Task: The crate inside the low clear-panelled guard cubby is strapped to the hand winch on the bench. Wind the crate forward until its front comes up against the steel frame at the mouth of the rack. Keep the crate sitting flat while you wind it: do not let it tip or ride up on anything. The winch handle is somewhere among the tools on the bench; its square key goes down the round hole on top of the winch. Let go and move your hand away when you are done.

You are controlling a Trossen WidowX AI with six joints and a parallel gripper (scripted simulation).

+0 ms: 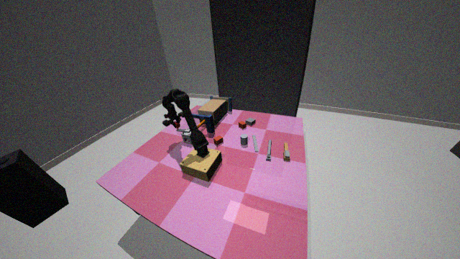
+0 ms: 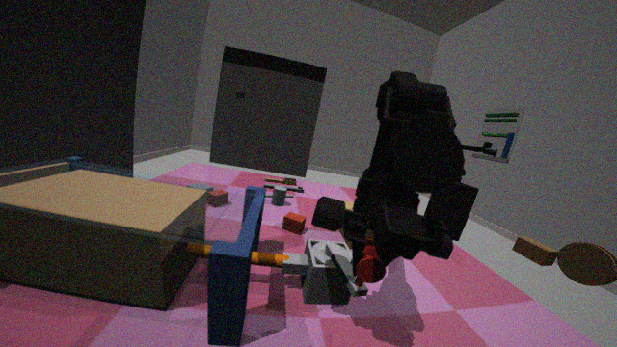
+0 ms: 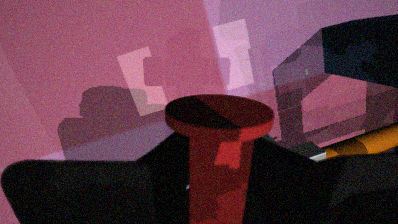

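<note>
The red-knobbed winch handle is 40 mm to the right of my gripper tip, 20 mm below it and 10 mm ahead of it. Also, from my gripper tip: blue steel frame (190 mm ahead, 70 mm to the right, 10 mm below); red knob (20 mm above); grey hand winch (110 mm to the right, 90 mm below, 20 mm ahead).
</note>
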